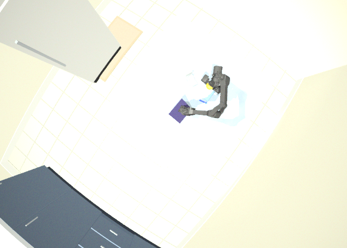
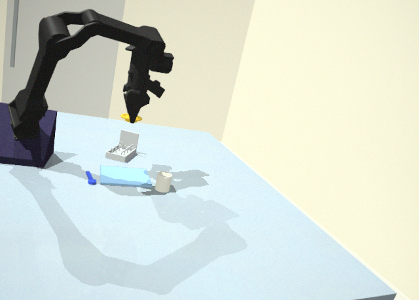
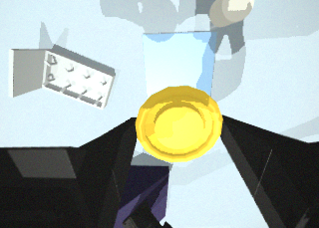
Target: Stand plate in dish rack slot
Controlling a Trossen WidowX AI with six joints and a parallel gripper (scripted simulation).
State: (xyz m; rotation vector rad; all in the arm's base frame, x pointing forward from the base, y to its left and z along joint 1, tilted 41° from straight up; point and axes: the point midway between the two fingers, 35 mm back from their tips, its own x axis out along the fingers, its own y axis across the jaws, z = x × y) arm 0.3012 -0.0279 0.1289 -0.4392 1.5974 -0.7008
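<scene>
Right now my gripper tip is 20 mm short of the dish rack, 170 mm to the right of it and 150 mm above it. The rest, counted from my gripper tip: blue spoon: 100 mm behind, 50 mm to the right, 170 mm below; then yellow plate: 10 mm above; then light blue mat: 30 mm to the right, 170 mm below.
</scene>
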